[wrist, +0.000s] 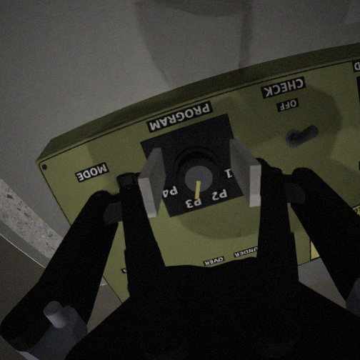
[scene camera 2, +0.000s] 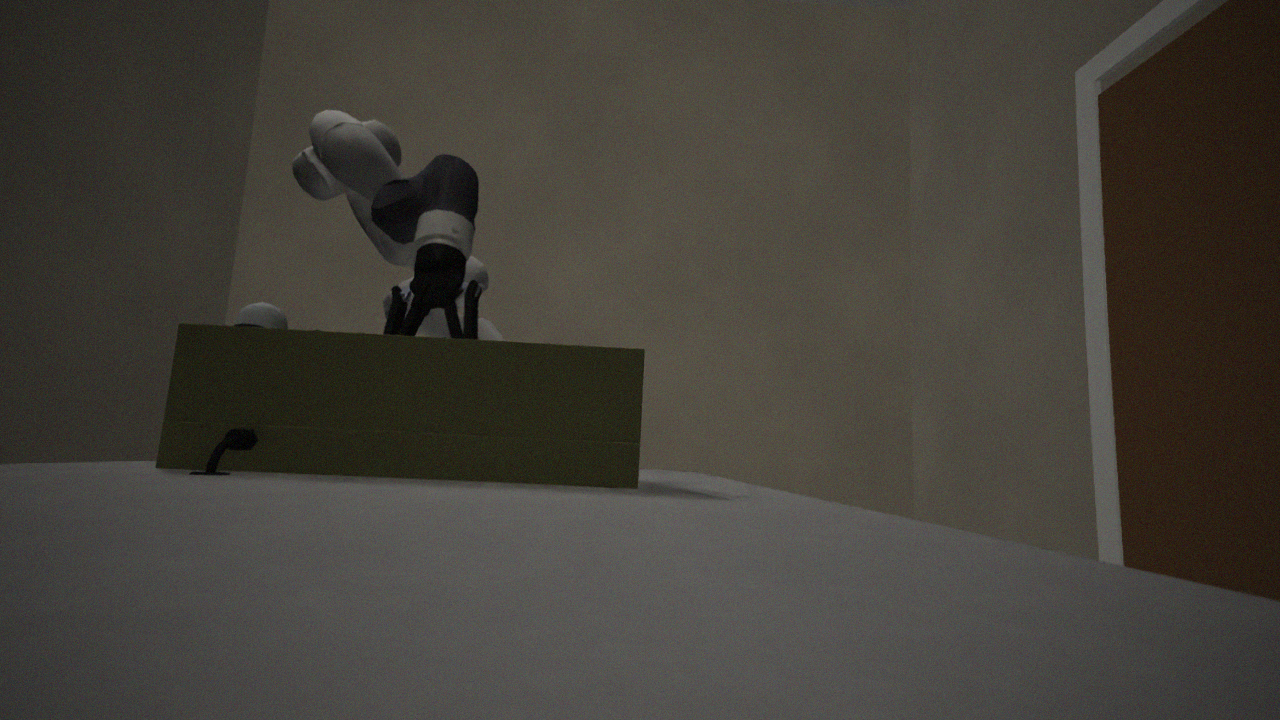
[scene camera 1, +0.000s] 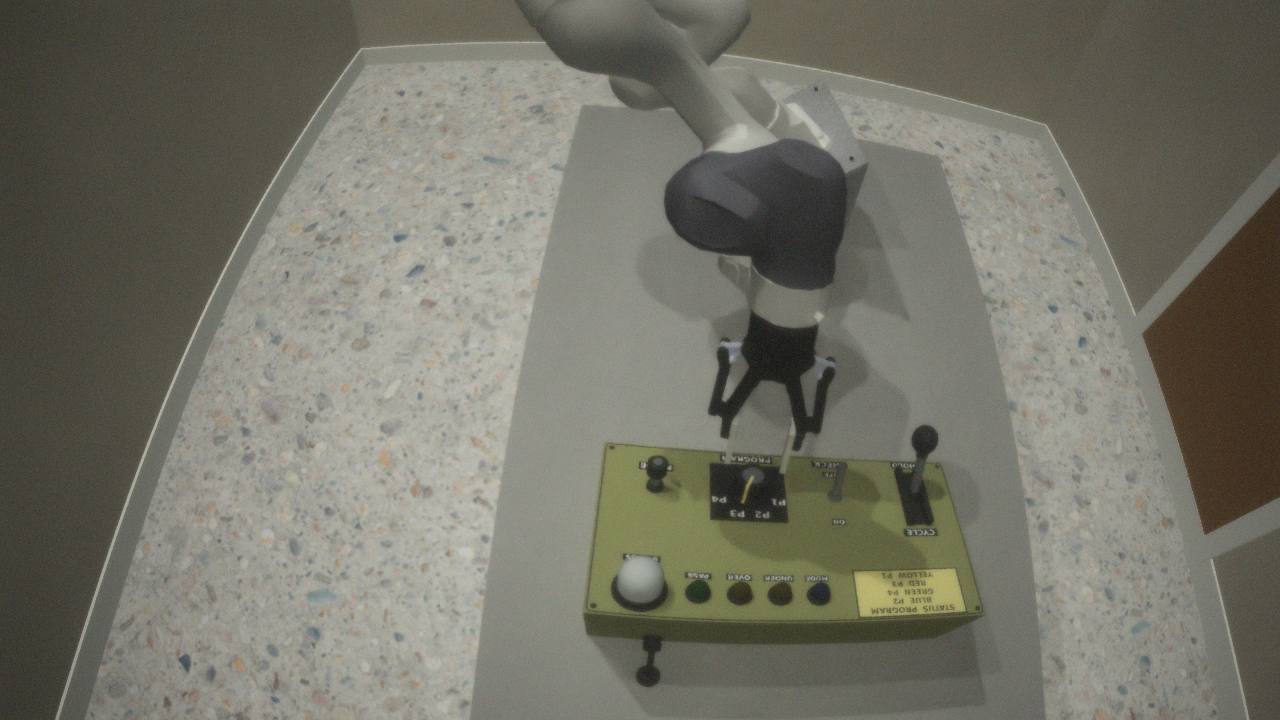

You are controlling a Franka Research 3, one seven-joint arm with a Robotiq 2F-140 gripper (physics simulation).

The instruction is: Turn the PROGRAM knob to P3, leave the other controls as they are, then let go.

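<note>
The PROGRAM knob (scene camera 1: 752, 475) (wrist: 198, 176) is a dark round knob with a grey top and a yellow pointer line, on a black plate marked P1 to P4. In the wrist view the pointer line points at the P3 label. My gripper (scene camera 1: 757, 463) (wrist: 196, 158) is open, with one pale finger pad on each side of the knob and a gap on both sides. Nothing is between the pads in a grip. In scene camera 2 the fingertips and the knob are hidden behind the green panel (scene camera 2: 402, 402).
The CHECK toggle (scene camera 1: 837, 481) (wrist: 302, 136) leans toward OFF. The MODE control (scene camera 1: 656, 470) stands on the other side of the knob. The lever (scene camera 1: 924, 440) is at its HOLD end. A white dome (scene camera 1: 640, 579), several small lamps and a yellow label (scene camera 1: 911, 592) line the far edge from the arm.
</note>
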